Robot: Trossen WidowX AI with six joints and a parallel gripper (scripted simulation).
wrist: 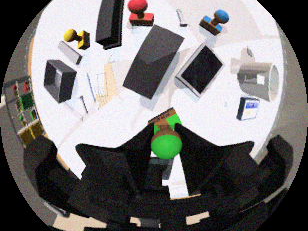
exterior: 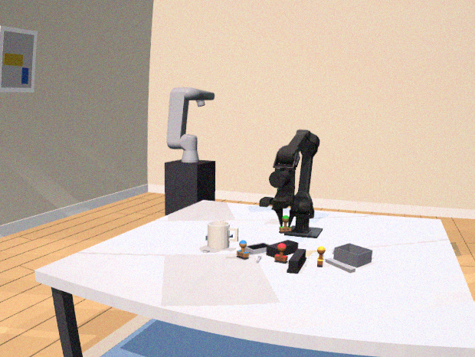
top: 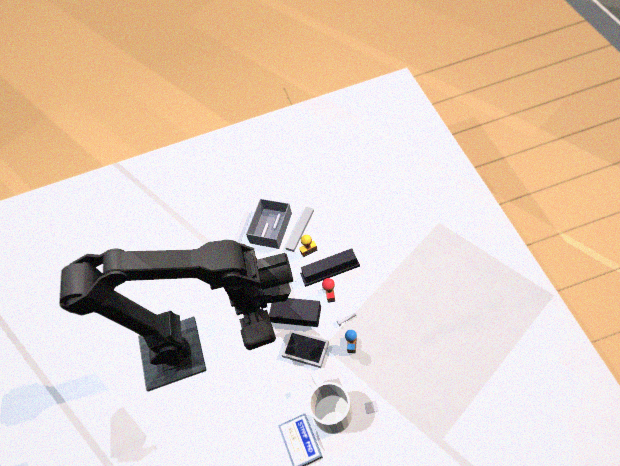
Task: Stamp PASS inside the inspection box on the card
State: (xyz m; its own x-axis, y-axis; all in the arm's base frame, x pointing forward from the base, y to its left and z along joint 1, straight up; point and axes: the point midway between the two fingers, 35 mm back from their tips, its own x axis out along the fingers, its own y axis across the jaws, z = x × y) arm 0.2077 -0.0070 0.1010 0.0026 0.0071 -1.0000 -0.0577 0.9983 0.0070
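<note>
Now: gripper tip 80 mm short of the dark ink pad, 70 mm to the left of it and 70 mm above it. The rest, counted from my gripper tip: black block 80 mm ahead, 20 mm to the left, 60 mm below; then green-knobbed stamp right at my gripper tip; then beige card 40 mm ahead, 130 mm to the left, 80 mm below.
</note>
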